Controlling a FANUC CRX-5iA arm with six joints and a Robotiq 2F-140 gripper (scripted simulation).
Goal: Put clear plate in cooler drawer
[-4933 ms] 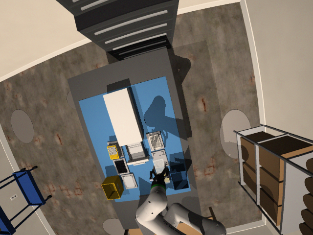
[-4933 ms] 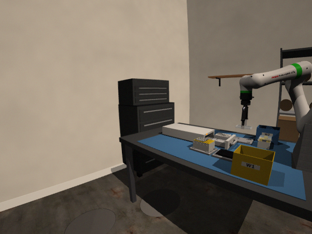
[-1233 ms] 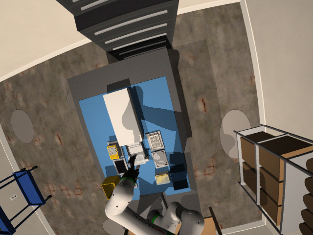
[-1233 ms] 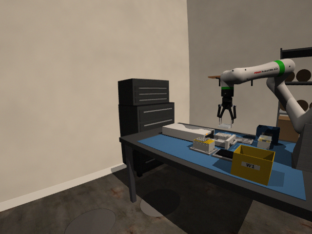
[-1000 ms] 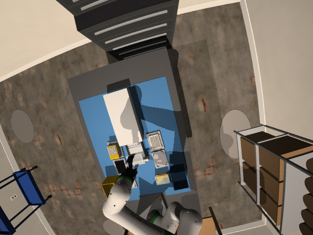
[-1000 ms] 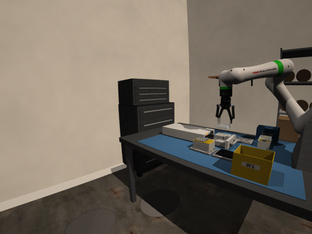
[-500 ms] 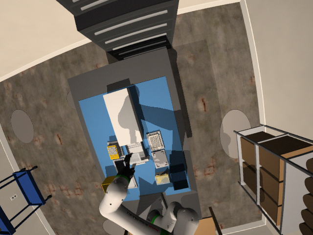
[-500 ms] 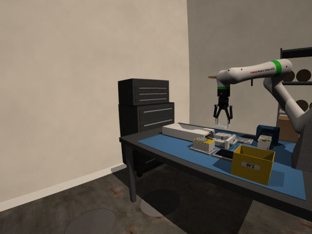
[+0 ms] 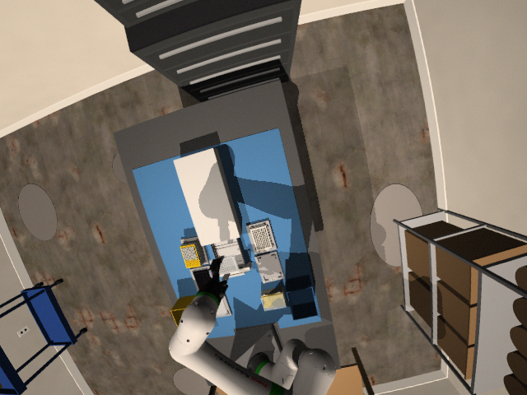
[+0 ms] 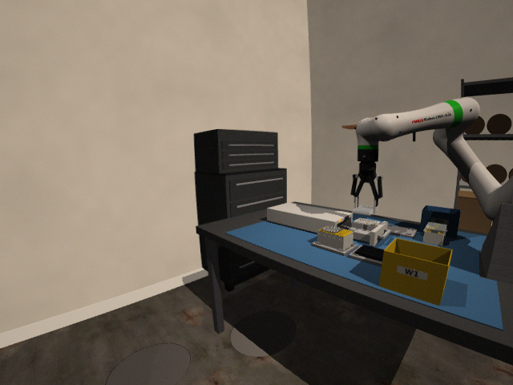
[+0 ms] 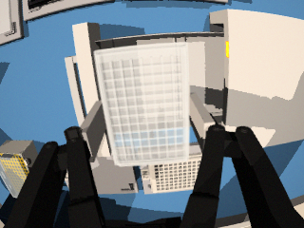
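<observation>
The drawer lies 130 mm below my hand and 30 mm ahead of it. The rest, counted from my hand: white well plate (200 mm to the right, 140 mm below, 30 mm ahead); clear plate (20 mm below); yellow tip box (170 mm to the left, 100 mm below, 70 mm ahead).
</observation>
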